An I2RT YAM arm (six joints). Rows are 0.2 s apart.
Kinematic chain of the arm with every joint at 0, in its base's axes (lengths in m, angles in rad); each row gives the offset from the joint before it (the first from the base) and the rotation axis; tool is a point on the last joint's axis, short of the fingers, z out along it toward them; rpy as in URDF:
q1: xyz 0 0 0.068 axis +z
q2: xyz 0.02 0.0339 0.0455 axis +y
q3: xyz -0.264 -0.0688 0 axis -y
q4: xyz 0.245 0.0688 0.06 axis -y
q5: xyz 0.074 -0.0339 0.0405 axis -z
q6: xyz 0.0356 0 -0.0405 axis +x
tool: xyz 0 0 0 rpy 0 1.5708 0
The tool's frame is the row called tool.
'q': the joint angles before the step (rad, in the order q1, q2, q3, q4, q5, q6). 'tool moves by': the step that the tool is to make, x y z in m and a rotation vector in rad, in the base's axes. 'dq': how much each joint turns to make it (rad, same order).
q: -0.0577 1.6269 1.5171 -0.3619 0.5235 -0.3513
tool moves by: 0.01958 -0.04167 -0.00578 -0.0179 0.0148 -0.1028
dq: -0.0997 0.0982 0.0869 0.0078 0.0116 -0.0183
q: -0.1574 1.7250 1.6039 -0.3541 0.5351 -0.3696
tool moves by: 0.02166 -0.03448 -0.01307 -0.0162 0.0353 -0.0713
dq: -0.0701 0.1154 0.0958 -0.0002 0.0116 -0.0227
